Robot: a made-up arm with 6 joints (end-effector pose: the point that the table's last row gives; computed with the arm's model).
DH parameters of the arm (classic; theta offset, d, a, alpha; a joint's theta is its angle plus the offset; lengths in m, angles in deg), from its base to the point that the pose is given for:
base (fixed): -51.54 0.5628 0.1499 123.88
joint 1: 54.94 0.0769 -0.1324 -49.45
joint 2: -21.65 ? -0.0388 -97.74
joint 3: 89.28 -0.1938 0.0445 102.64
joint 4: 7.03 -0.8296 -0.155 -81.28
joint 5: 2.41 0.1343 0.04 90
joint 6: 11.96 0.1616 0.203 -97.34
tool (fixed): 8.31 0.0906 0 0
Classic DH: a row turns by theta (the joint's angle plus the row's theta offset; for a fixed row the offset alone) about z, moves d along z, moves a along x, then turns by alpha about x.
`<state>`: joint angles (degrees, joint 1 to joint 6).
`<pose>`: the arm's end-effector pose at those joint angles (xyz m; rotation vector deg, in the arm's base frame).
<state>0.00 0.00 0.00 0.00 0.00 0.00</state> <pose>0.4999 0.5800 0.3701 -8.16 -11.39 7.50</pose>
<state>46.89 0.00 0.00 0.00 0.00 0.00</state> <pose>0.8340 0.1867 0.3447 -42.52 -31.21 -17.74</pose>
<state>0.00 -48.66 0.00 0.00 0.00 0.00</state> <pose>0.4999 0.4077 0.8709 40.27 -13.74 2.19</pose>
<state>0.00 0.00 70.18 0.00 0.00 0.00</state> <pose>-0.1013 0.3338 0.5529 10.39 9.80 72.03</pose>
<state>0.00 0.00 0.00 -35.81 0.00 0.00</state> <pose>0.6261 0.5615 0.2841 -4.58 24.13 4.18</pose>
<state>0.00 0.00 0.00 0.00 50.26 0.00</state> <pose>0.5359 0.8032 0.3701 -2.66 -14.37 57.50</pose>
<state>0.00 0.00 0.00 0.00 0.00 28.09</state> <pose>0.4175 0.5800 0.4395 -9.92 -39.39 5.39</pose>
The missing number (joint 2, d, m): -0.339
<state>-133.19 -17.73 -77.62 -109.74 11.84 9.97</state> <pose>-0.2791 0.8719 0.7949 -40.51 -171.60 -27.90</pose>
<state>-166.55 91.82 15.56 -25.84 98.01 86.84</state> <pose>-0.6761 -0.2497 1.0681 -128.02 -21.12 -75.09</pose>
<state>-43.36 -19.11 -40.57 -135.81 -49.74 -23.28</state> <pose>0.5006 0.6215 0.2969 -18.24 176.96 8.66</pose>
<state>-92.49 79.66 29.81 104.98 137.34 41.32</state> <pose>-0.8057 -0.2631 0.1654 -9.39 55.75 -75.73</pose>
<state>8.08 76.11 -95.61 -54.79 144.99 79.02</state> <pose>1.1721 0.0558 0.7982 -14.68 -68.47 88.78</pose>
